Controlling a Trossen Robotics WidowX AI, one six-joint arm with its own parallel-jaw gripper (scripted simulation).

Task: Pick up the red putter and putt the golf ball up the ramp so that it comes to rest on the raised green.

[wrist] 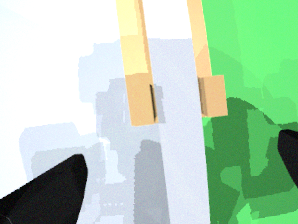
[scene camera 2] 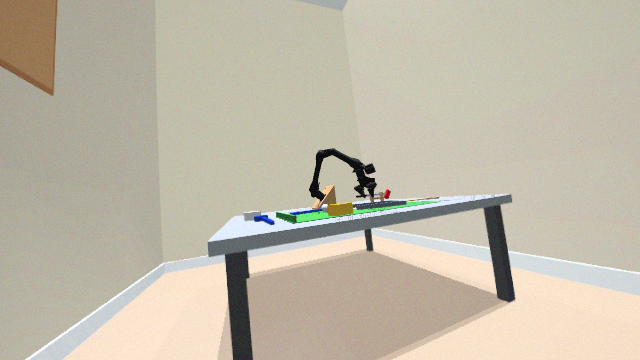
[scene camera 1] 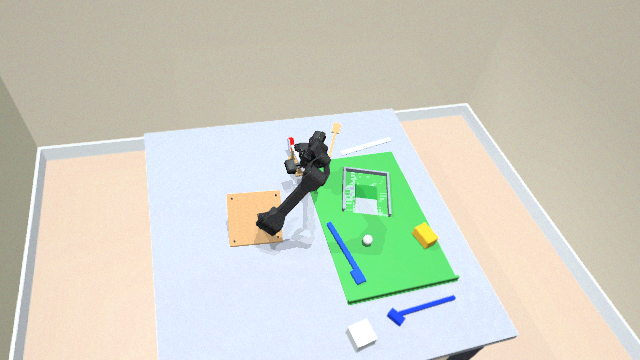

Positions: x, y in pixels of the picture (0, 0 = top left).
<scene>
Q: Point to a green mat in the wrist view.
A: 244, 170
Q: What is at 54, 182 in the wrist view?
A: My gripper.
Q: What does my gripper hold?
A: Nothing.
</scene>
